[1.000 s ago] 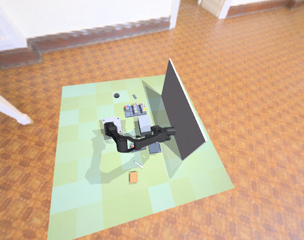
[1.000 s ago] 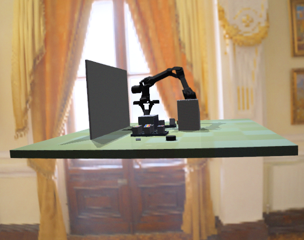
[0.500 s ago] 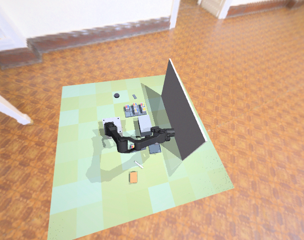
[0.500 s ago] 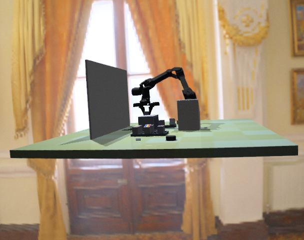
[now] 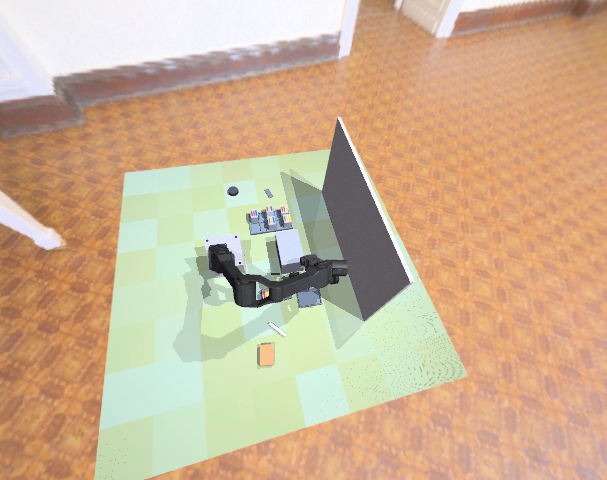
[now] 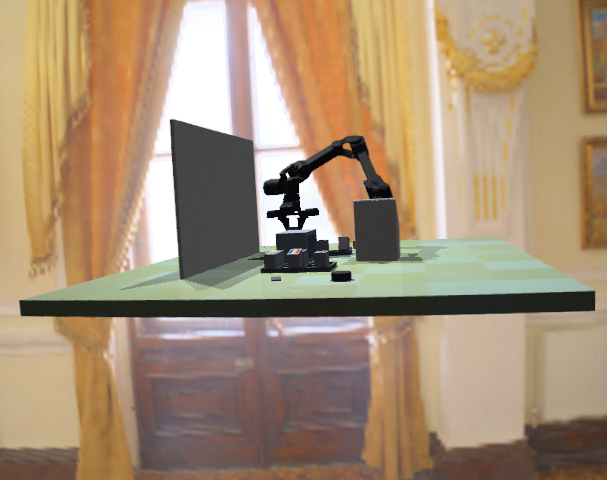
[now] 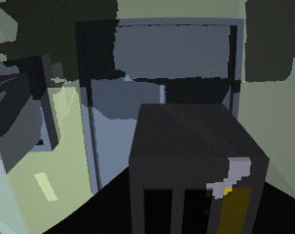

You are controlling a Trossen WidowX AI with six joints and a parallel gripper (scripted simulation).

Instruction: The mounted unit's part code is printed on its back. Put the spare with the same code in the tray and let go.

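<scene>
Now: gripper tip 60 mm above the blue-grey tray and 10 mm past it. Also, from my gripper tip: spare (20 mm above); mounted unit (190 mm to the left, 60 mm behind, 20 mm below); pale bar (160 mm behind, 140 mm to the right, 60 mm below).
</scene>
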